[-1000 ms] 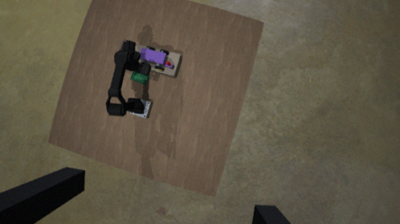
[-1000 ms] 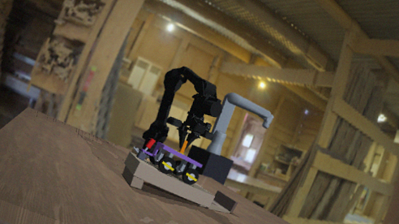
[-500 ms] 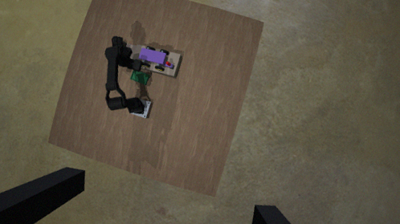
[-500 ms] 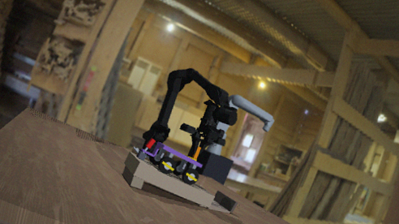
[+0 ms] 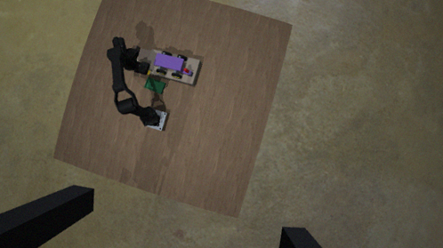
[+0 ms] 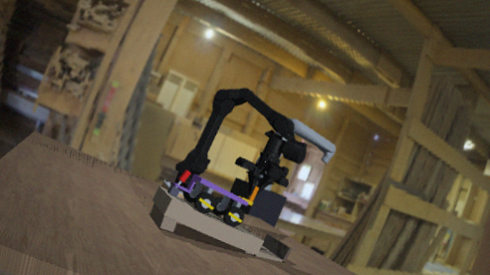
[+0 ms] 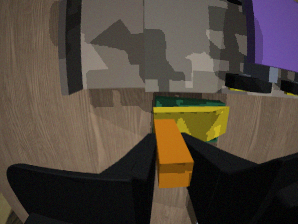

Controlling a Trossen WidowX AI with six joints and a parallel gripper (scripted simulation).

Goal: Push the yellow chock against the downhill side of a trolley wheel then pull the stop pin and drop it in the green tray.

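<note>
Right now the red-headed stop pin is 2 cm ahead of my gripper tip, 28 cm to the right of it and 3 cm below it. The rest, counted from my gripper tip: green tray: 6 cm behind, 6 cm to the right, 16 cm below; then purple trolley: 6 cm ahead, 17 cm to the right, 4 cm below; then yellow chock: 2 cm to the right, 1 cm below.
</note>
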